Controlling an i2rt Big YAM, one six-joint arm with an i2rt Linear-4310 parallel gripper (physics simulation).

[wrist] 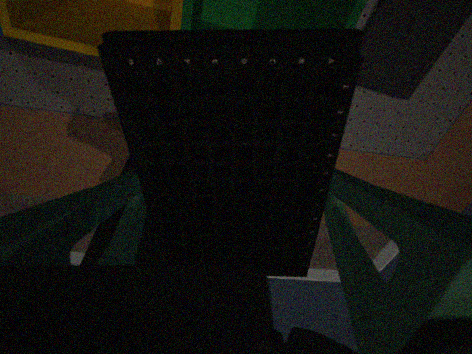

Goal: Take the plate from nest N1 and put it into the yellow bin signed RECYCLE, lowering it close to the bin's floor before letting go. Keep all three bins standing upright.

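Places are measured from the arm's base along level axes (x ahead, y left, z up), in metres.
Where they show: gripper, fingertip midpoint: (235,178).
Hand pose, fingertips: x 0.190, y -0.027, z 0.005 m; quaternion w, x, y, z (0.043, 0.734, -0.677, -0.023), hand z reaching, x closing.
Observation:
Each offset is from my fingertips to the top centre of the thing. "spot": to the spot under its first point. Level surfaces: height alone.
A black plate {0.000 m ahead, 0.001 m left, 0.018 m up} (230,125) with small pale letters and numbers along its edges fills the middle of the wrist view. My gripper (235,178) is shut on it, with one green finger at its left side and one at its right side. The yellow bin {spot: 0.015 m ahead, 0.138 m left, 0.133 m down} (55,42) shows in part at the top left, beyond the plate's far left corner. Its sign does not show, and the plate hides what lies beneath it. Nest N1 cannot be made out.
The green bin {spot: 0.011 m ahead, 0.006 m left, 0.311 m down} (225,15) stands right of the yellow one, partly hidden by the plate. A dark grey shape {0.009 m ahead, 0.246 m right, 0.298 m down} (415,45) is at the top right; I cannot tell if it is a bin. A grey perforated board {0.313 m down} (45,82) lies on the brown table {0.326 m down} (40,155), whose pale edge (322,274) shows low right.

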